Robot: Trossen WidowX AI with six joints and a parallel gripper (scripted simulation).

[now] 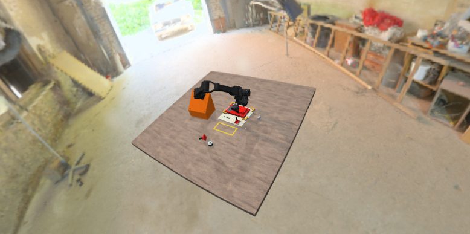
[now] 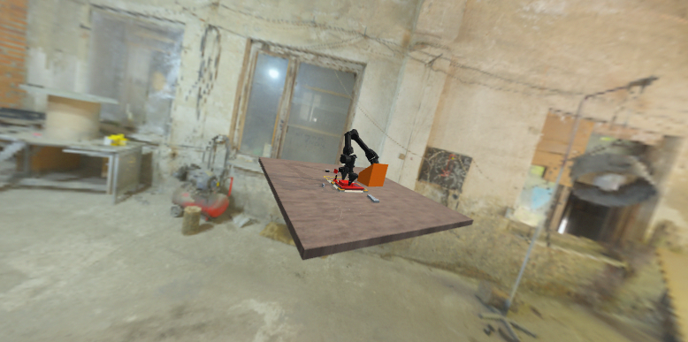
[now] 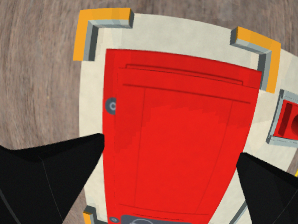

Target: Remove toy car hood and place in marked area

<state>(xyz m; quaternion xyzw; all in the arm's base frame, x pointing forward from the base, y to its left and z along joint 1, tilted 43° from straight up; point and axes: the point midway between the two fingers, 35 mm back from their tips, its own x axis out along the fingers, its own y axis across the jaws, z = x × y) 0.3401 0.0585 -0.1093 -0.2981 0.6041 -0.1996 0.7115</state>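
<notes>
Right now the red hood is right at my gripper tip. From my gripper tip the other things lie so: wheel (41 cm to the right, 3 cm below, 1 cm behind).
</notes>
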